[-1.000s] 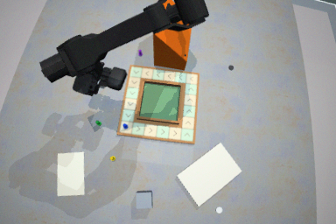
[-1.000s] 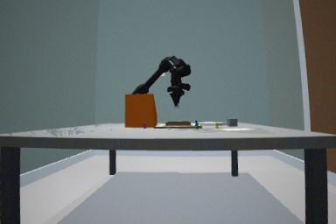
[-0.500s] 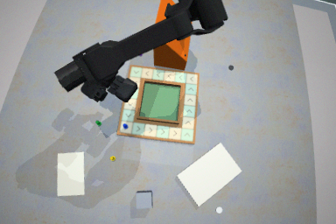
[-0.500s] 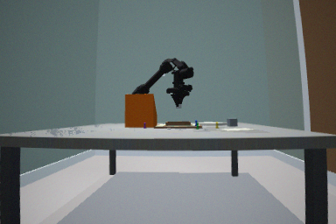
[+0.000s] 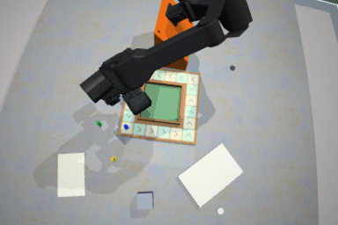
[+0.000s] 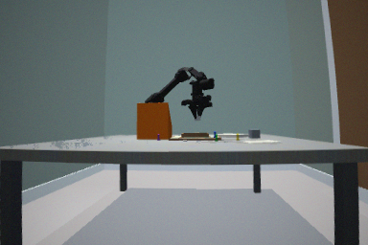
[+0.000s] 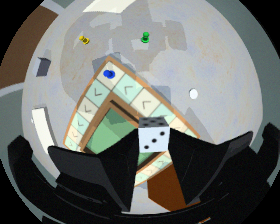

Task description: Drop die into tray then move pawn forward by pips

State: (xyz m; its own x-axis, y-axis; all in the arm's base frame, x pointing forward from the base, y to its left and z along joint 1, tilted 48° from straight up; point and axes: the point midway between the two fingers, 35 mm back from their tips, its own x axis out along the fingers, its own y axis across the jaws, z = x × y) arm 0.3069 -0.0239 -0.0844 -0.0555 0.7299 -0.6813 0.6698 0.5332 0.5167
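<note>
The blue pawn lies 90 mm below my gripper tip and 90 mm ahead of it. From my gripper tip the other things lie so: green pawn (100 mm to the right, 100 mm below, 100 mm ahead); then white die (right at my gripper tip); then green dice tray (110 mm to the left, 110 mm below, 30 mm behind).
</note>
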